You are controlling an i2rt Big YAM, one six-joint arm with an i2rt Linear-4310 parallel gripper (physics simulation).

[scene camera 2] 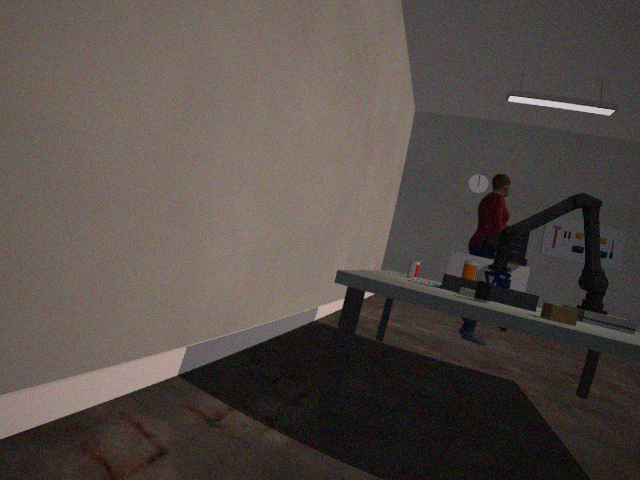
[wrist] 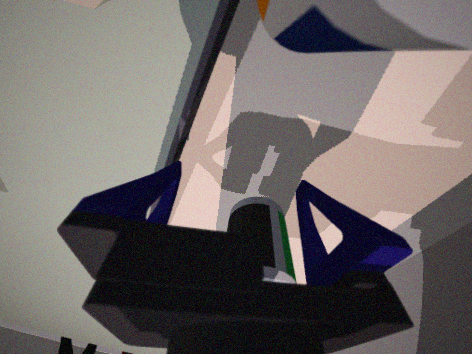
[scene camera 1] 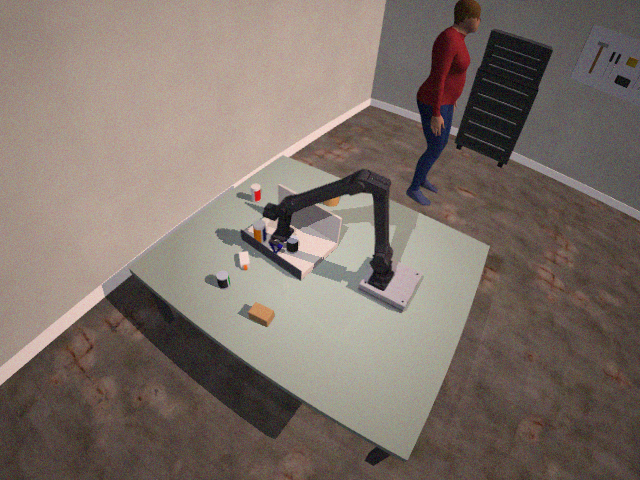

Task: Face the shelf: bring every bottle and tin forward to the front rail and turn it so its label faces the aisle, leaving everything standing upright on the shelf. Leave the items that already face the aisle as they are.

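Places are measured from the arm's base along level axes (x left, y up, z ahead), in metres.
Pixels of known places: gripper, fingertip midpoint: (wrist: 241,177) (scene camera 1: 279,247); arm's base at its link origin: (scene camera 2: 591,311) (scene camera 1: 380,278).
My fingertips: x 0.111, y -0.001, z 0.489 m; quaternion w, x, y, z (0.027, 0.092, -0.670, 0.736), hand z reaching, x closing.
Ahead of a thing's pixels: the offset from my fingertips to its top centre.
My gripper (scene camera 1: 276,248) (scene camera 2: 497,279) (wrist: 241,177) is open, low over the shelf (scene camera 1: 316,249), its blue fingers spread. A black tin @[dy +0.055, dx -0.034, dz -0.049 m] (scene camera 1: 292,244) (wrist: 251,230) with a pale top stands between and below the fingers in the wrist view, partly hidden by the gripper body. A green label strip shows on its side away from the front rail @[dy +0.014, dx +0.051, dz +0.026 m] (scene camera 1: 273,256) (scene camera 2: 516,298) (wrist: 204,87). A tall bottle @[dy +0.094, dx +0.006, dz +0.118 m] (scene camera 1: 258,231) (scene camera 2: 469,270) (wrist: 320,37) stands upright near the rail's far end, its orange label toward the rail and navy on its other side.
A red-and-white bottle @[dy +0.044, dx -0.264, dz +0.374 m] (scene camera 1: 255,192) (scene camera 2: 414,269) stands beyond the shelf. A white-and-orange box @[dy -0.024, dx +0.146, dz +0.103 m] (scene camera 1: 244,260), another black tin @[dy +0.018, dx +0.303, dz +0.094 m] (scene camera 1: 222,279) (scene camera 2: 483,290) and a brown block @[dy -0.002, dx +0.338, dz -0.153 m] (scene camera 1: 261,314) (scene camera 2: 559,313) lie before the rail. An orange object @[dy -0.002, dx -0.512, dz +0.015 m] (scene camera 1: 331,200) is behind the shelf's back panel.
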